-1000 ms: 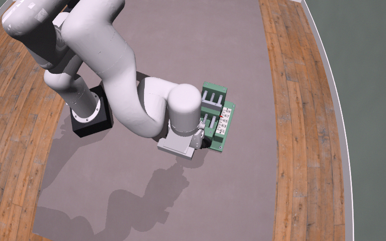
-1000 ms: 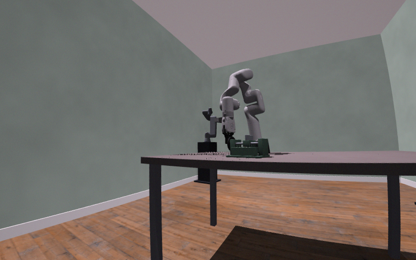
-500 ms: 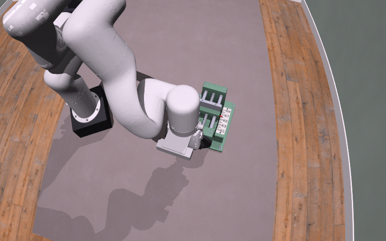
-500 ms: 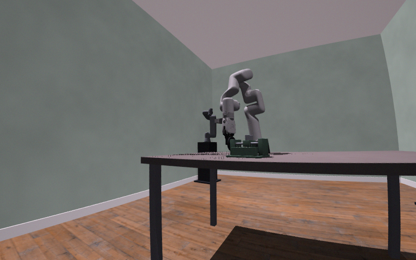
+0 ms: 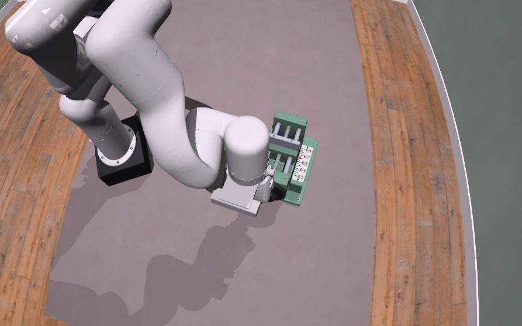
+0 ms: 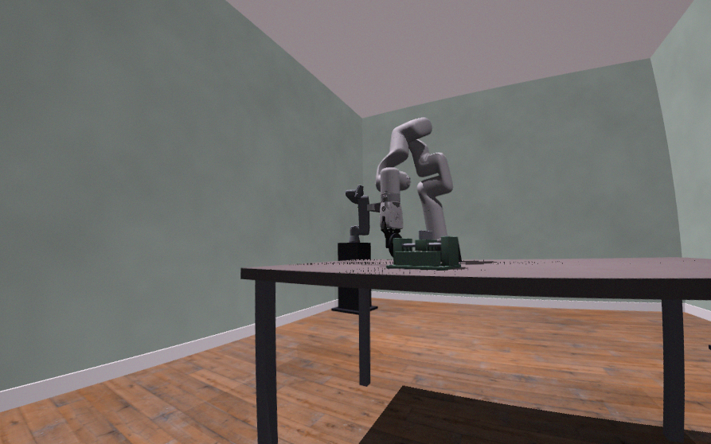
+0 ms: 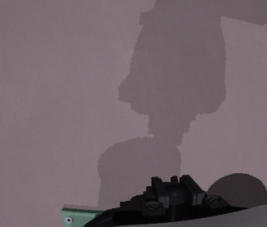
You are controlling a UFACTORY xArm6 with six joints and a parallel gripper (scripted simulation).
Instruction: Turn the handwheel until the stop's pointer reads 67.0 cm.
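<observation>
The black handwheel is 1 cm ahead of my hand and 2 cm to the left of it. Also, from my hand: stop block (6 cm ahead, 15 cm to the left).
</observation>
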